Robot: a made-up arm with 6 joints.
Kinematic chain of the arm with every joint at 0, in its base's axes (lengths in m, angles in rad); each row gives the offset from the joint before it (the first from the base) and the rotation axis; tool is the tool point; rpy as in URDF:
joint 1: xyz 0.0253 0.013 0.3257 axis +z
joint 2: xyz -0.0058 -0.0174 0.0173 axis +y
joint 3: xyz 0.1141 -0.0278 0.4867 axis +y
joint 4: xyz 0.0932 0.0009 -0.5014 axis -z
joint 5: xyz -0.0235 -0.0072 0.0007 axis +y
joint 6: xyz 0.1 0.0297 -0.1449 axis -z
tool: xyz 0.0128 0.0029 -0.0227 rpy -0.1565 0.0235 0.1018
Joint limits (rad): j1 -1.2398..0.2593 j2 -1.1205..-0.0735 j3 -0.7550..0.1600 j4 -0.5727..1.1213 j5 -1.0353..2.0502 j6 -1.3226..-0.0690
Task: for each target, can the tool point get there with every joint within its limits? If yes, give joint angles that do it. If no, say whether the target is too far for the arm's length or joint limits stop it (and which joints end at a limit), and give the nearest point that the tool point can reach.
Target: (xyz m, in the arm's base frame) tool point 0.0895 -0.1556 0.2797
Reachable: yes | joints -0.6294 -0.2921 -0.2154 -0.3980 1.7393 -0.2481
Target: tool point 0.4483 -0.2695 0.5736
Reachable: yes | joints -0.3739 -0.4645 -0.4090 0.7894 -0.2329 -0.5401
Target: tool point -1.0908 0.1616 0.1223
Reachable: no: joint limits stop it (at a limit: joint 2, joint 3, joint 4, joint 6) | nearest point -0.1354 0.0344 0.2971 | short by 0.980 m
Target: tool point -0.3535 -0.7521 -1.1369
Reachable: no: too far | nearest point 0.0263 -0.2543 0.1609 | short by 1.441 m
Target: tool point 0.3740 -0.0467 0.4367
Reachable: yes | joints -0.2052 -0.7128 -0.3005 0.2611 0.8901 -1.0872
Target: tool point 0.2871 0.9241 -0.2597
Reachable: no: joint limits stop it (at a limit: joint 1, joint 2, joint 4) | nearest point 0.2802 0.2103 0.2423 | short by 0.873 m
